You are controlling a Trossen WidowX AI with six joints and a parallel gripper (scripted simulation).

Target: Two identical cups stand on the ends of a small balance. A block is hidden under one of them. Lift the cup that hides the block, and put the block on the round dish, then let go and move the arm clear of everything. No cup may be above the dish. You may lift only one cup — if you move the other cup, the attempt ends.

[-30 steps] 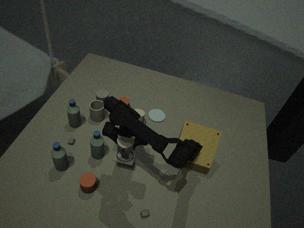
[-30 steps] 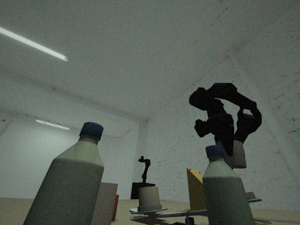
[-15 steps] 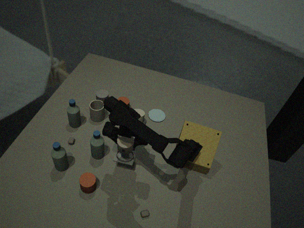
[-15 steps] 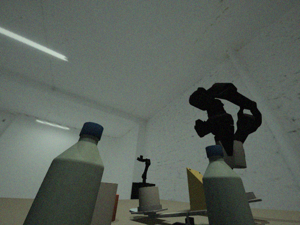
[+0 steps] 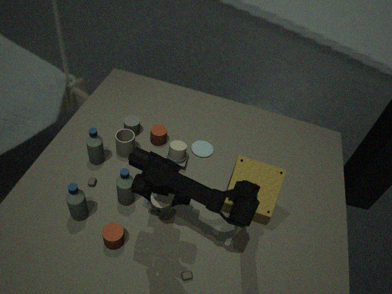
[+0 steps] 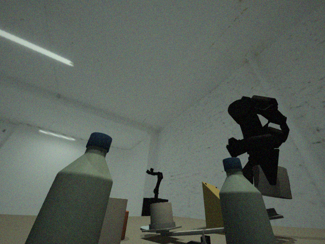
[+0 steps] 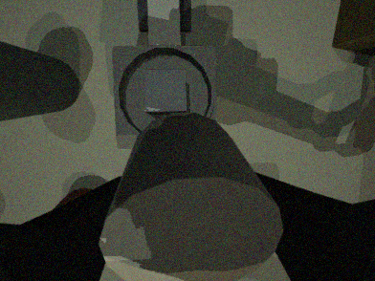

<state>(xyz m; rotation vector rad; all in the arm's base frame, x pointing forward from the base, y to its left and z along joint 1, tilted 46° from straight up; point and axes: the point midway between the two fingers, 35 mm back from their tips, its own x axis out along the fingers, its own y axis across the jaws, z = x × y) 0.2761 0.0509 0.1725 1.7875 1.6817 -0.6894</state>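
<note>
My gripper tip is now 410 mm to the left of the pale blue dish, 130 mm above it and 80 mm past it. From my gripper tip the other things lie so: grey cylinder: 400 mm to the right, 240 mm ahead, 100 mm below.
</note>
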